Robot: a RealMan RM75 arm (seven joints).
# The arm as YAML. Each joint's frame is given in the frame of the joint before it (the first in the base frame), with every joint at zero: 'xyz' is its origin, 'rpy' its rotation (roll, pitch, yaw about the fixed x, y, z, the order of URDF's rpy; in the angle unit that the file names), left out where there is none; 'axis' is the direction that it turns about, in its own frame. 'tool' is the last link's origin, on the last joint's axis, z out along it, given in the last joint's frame.
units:
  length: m
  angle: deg
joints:
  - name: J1
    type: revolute
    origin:
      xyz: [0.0, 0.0, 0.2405]
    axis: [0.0, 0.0, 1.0]
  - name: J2
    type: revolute
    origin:
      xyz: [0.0, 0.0, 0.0]
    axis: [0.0, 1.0, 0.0]
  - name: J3
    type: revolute
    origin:
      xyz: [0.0, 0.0, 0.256]
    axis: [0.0, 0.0, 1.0]
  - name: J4
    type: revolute
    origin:
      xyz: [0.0, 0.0, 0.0]
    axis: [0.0, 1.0, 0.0]
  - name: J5
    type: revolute
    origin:
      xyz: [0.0, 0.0, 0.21]
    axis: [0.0, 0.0, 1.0]
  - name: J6
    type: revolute
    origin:
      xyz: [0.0, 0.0, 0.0]
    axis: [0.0, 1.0, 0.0]
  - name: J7
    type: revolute
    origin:
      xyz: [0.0, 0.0, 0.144]
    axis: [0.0, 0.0, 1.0]
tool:
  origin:
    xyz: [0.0, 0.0, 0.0]
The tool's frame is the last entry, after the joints.
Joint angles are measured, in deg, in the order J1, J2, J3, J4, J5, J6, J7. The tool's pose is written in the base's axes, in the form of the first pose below.
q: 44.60 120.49 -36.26 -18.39 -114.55 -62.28 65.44
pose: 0.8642 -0.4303 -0.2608 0.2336; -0.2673 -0.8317 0.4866 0.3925; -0.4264 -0.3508 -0.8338 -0.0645; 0 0 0 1
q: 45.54 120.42 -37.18 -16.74 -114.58 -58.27 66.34
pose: 0.8672 -0.4506 -0.2120 0.2366; -0.2989 -0.8115 0.5022 0.3967; -0.3983 -0.3721 -0.8384 -0.0701; 0 0 0 1
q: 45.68 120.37 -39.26 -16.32 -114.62 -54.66 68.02
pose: 0.8717 -0.4649 -0.1551 0.2429; -0.3303 -0.7911 0.5149 0.3992; -0.3620 -0.3976 -0.8431 -0.0728; 0 0 0 1
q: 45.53 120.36 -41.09 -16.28 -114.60 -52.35 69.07
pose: 0.8762 -0.4679 -0.1151 0.2481; -0.3478 -0.7794 0.5211 0.3999; -0.3335 -0.4166 -0.8457 -0.0743; 0 0 0 1
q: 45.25 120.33 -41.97 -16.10 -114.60 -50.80 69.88
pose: 0.8738 -0.4783 -0.0878 0.2532; -0.3664 -0.7664 0.5276 0.3995; -0.3196 -0.4288 -0.8450 -0.0750; 0 0 0 1
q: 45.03 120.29 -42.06 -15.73 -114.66 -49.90 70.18
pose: 0.8694 -0.4887 -0.0722 0.2573; -0.3808 -0.7561 0.5323 0.3986; -0.3148 -0.4353 -0.8435 -0.0755; 0 0 0 1
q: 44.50 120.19 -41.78 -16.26 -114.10 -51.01 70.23
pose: 0.8627 -0.4980 -0.0876 0.2578; -0.3807 -0.7537 0.5357 0.3978; -0.3328 -0.4288 -0.8399 -0.0727; 0 0 0 1
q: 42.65 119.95 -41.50 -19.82 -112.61 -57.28 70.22
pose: 0.8554 -0.4899 -0.1681 0.2525; -0.3420 -0.7780 0.5270 0.3949; -0.3890 -0.3933 -0.8331 -0.0597; 0 0 0 1
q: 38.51 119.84 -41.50 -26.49 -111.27 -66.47 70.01
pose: 0.8521 -0.4535 -0.2612 0.2524; -0.2778 -0.8149 0.5087 0.3833; -0.4435 -0.3609 -0.8204 -0.0377; 0 0 0 1
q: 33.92 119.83 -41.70 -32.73 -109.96 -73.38 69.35
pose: 0.8532 -0.4161 -0.3145 0.2590; -0.2224 -0.8356 0.5023 0.3680; -0.4718 -0.3586 -0.8055 -0.0172; 0 0 0 1
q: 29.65 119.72 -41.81 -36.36 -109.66 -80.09 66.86
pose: 0.8612 -0.3646 -0.3542 0.2688; -0.1746 -0.8666 0.4675 0.3449; -0.4774 -0.3408 -0.8099 -0.0063; 0 0 0 1
